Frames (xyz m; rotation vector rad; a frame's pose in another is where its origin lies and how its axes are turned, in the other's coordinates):
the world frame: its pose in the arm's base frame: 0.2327 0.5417 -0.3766 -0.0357 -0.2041 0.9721
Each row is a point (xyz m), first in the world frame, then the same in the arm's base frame.
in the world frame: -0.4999 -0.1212 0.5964
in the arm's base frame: -0.0535 0.0253 0.1447
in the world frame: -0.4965 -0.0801 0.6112
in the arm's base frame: -0.0879 0.0504 0.1547
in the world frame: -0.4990 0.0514 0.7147
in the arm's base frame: -0.2161 0.1162 0.2398
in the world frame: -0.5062 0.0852 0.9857
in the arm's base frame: -0.2986 0.1128 0.5002
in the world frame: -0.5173 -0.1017 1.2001
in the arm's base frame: -0.1924 -0.0150 0.7314
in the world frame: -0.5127 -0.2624 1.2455
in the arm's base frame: -0.0673 -0.1047 0.7961
